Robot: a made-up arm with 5 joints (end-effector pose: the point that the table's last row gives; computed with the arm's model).
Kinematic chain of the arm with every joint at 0, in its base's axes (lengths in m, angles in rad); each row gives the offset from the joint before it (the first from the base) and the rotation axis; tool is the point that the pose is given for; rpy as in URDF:
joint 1: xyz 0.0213 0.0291 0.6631 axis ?
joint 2: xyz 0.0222 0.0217 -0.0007 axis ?
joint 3: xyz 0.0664 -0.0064 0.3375 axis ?
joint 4: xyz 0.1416 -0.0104 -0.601 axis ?
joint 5: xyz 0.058 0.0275 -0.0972 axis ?
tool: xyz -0.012 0.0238 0.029 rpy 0 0 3.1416
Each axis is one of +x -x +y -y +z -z.
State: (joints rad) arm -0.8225 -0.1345 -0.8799 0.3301 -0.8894
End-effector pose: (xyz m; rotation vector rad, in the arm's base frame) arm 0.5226 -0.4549 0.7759 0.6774 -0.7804 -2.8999
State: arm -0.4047 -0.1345 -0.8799 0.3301 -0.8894
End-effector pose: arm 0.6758 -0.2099 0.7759 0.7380 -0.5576 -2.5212
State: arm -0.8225 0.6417 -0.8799 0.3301 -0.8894
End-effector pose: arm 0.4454 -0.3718 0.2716 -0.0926 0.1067 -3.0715
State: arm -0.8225 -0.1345 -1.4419 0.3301 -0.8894
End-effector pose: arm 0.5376 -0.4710 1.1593 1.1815 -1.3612 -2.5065
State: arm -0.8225 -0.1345 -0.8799 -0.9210 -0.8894
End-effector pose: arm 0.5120 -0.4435 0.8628 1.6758 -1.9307 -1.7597
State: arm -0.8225 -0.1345 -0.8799 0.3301 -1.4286
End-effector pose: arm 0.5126 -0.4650 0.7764 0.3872 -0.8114 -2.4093
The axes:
joint 1: +z
joint 2: +y
joint 3: +y
joint 4: +y
joint 5: -z

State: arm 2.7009 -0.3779 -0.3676 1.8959 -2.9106
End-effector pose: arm -0.3750 0.2088 0.5686 -1.4531 0.1529 2.1278
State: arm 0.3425 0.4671 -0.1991 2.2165 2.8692
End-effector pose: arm 0.1198 0.0777 0.3244 -0.0877 2.5016 0.2582
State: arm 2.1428 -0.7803 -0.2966 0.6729 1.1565
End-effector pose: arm -0.3069 0.4410 0.7555 -0.0388 0.4915 -2.1205
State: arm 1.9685 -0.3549 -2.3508 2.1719 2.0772
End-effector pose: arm -0.0851 0.2015 1.5909 0.3503 -0.7215 2.9289
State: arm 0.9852 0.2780 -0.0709 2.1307 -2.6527
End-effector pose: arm 0.0744 0.1195 0.3574 -1.5801 1.7408 0.2454
